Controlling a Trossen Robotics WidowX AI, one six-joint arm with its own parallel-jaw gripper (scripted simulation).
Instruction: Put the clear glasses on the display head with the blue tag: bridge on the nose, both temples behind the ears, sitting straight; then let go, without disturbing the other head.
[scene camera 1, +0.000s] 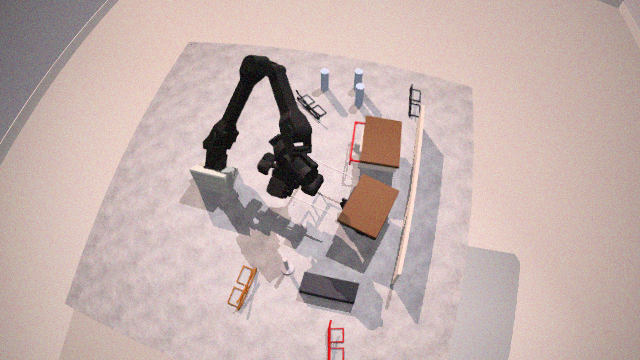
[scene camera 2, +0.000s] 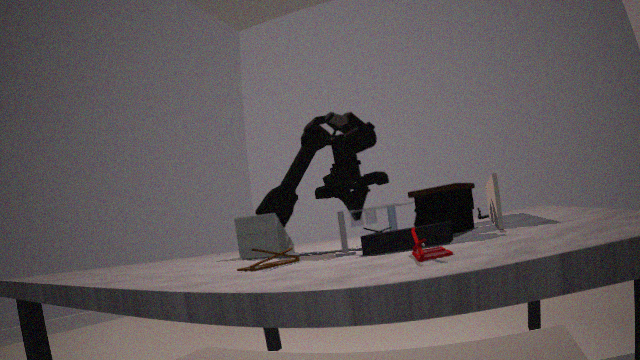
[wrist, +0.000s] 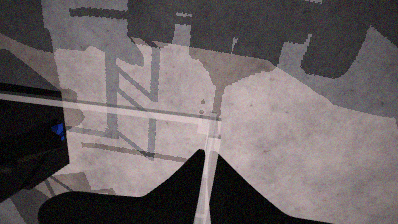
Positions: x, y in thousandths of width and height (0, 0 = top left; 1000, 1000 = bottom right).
My gripper (scene camera 1: 457, 524): 1.25 m from the lens. A black box (scene camera 1: 504, 796) is 1.17 m from the lens. A pale panel (scene camera 1: 651, 432): 1.31 m from the lens. A display head (scene camera 1: 573, 585) is 1.17 m from the lens. The marked spots on the pale panel and the display head are 0.26 m apart.
